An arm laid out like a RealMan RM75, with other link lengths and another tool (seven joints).
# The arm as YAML. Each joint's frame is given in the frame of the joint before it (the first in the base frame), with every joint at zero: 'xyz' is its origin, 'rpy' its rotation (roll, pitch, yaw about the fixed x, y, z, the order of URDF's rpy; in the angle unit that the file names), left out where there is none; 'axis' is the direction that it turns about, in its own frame. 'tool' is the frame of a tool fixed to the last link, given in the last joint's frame.
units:
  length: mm
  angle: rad
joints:
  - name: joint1
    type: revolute
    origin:
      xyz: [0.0, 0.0, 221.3]
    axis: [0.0, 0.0, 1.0]
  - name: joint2
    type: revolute
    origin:
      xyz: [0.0, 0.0, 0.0]
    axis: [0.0, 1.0, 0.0]
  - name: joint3
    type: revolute
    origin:
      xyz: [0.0, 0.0, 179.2]
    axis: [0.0, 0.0, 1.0]
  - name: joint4
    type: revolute
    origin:
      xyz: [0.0, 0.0, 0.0]
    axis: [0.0, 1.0, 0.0]
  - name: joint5
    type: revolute
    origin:
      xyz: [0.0, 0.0, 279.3]
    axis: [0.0, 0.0, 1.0]
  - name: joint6
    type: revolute
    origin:
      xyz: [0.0, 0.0, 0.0]
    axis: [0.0, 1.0, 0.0]
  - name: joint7
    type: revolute
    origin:
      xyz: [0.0, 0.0, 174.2]
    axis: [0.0, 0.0, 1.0]
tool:
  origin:
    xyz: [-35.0, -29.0, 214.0]
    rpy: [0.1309, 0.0, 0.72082]
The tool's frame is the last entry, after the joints.
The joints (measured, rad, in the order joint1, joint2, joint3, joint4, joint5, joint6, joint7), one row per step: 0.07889, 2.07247, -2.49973, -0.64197, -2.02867, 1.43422, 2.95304; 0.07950, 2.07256, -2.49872, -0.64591, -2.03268, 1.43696, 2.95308; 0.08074, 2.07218, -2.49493, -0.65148, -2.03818, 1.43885, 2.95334; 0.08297, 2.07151, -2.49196, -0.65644, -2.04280, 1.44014, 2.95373; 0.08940, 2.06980, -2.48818, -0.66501, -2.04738, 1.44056, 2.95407; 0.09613, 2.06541, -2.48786, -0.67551, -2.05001, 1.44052, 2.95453; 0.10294, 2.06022, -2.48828, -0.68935, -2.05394, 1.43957, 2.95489; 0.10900, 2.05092, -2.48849, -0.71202, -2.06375, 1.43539, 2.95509; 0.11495, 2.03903, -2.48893, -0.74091, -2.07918, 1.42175, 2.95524; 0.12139, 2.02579, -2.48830, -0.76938, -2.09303, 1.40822, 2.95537; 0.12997, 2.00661, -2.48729, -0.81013, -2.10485, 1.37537, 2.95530
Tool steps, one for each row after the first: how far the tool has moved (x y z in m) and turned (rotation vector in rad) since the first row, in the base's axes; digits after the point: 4 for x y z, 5 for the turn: -0.0032, 0.0001, 0.0007, 0.00240, 0.00183, 0.00674; -0.0069, 0.0007, 0.0023, 0.00622, 0.00434, 0.01450; -0.0107, 0.0015, 0.0035, 0.00907, 0.00646, 0.02236; -0.0171, 0.0036, 0.0053, 0.01279, 0.01052, 0.03551; -0.0239, 0.0057, 0.0067, 0.01452, 0.01415, 0.04990; -0.0321, 0.0079, 0.0076, 0.01502, 0.01903, 0.06712; -0.0438, 0.0107, 0.0083, 0.01263, 0.02428, 0.09147; -0.0578, 0.0149, 0.0059, 0.00090, 0.02893, 0.11938; -0.0711, 0.0187, 0.0046, -0.00918, 0.03203, 0.14602; -0.0857, 0.0259, -0.0001, -0.03234, 0.03774, 0.17105
